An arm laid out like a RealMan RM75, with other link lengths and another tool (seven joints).
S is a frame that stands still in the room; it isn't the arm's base.
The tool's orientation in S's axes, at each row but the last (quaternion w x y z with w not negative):
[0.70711 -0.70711 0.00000 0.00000]
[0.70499 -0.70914 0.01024 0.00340]
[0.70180 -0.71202 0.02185 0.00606]
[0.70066 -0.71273 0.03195 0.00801]
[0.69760 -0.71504 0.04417 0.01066]
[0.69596 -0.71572 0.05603 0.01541]
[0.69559 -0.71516 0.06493 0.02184]
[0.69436 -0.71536 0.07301 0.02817]
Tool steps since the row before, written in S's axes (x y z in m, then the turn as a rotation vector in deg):
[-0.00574 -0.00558 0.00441 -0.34 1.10 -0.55]
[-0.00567 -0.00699 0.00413 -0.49 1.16 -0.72]
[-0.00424 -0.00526 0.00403 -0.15 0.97 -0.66]
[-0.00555 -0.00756 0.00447 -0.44 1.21 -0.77]
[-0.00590 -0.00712 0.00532 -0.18 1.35 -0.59]
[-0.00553 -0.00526 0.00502 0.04 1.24 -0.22]
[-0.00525 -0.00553 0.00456 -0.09 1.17 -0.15]
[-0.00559 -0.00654 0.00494 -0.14 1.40 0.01]
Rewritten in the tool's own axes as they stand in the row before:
[-0.00574 -0.00441 -0.00558 -0.34 0.55 1.10]
[-0.00568 -0.00398 -0.00707 -0.49 0.72 1.16]
[-0.00428 -0.00378 -0.00541 -0.15 0.65 0.98]
[-0.00553 -0.00403 -0.00782 -0.44 0.77 1.21]
[-0.00594 -0.00468 -0.00752 -0.20 0.57 1.36]
[-0.00569 -0.00430 -0.00571 -0.01 0.18 1.25]
[-0.00541 -0.00374 -0.00597 -0.14 0.13 1.17]
[-0.00579 -0.00392 -0.00703 -0.23 -0.02 1.39]

